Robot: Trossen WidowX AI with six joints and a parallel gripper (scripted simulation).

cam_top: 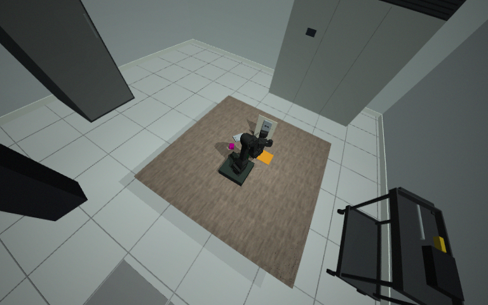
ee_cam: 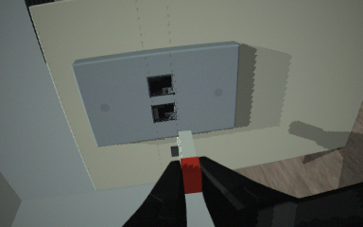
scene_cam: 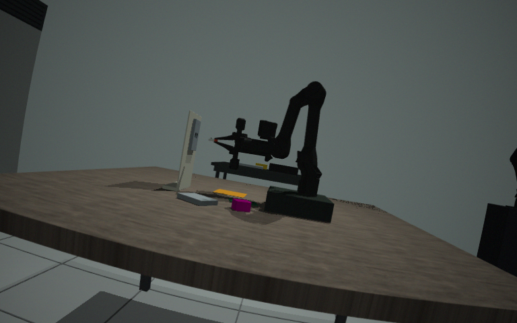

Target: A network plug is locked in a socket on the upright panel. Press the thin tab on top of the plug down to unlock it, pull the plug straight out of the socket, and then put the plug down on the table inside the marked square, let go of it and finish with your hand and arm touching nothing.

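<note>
Right now the orange marked square is 19 cm below my gripper tip, 12 cm to the right of it and 6 cm behind it. Also, from my gripper tip: network plug 1 cm ahead; then green piece 19 cm below, 16 cm behind, 3 cm to the left; then upright panel 8 cm ahead, 7 cm below, 2 cm to the left.
</note>
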